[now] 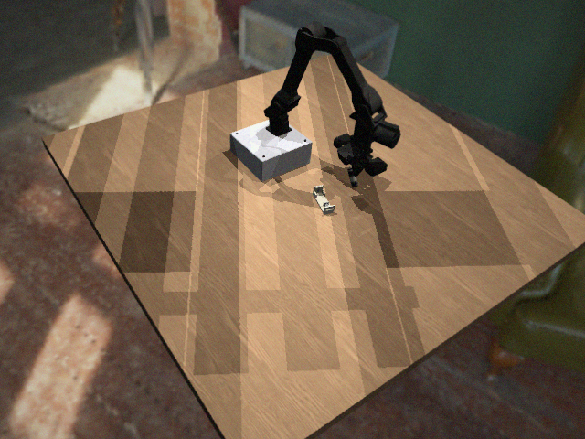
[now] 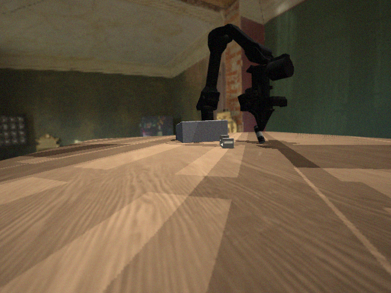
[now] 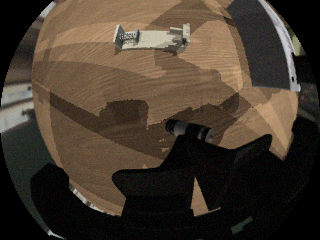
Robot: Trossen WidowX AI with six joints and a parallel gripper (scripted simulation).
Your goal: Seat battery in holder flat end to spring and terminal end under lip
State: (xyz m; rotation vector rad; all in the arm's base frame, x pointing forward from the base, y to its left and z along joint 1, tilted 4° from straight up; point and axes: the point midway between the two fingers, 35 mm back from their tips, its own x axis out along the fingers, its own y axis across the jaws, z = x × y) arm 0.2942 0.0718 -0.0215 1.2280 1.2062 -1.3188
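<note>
The cylindrical battery lies 1 cm behind my gripper tip and 1 cm below it.
</note>
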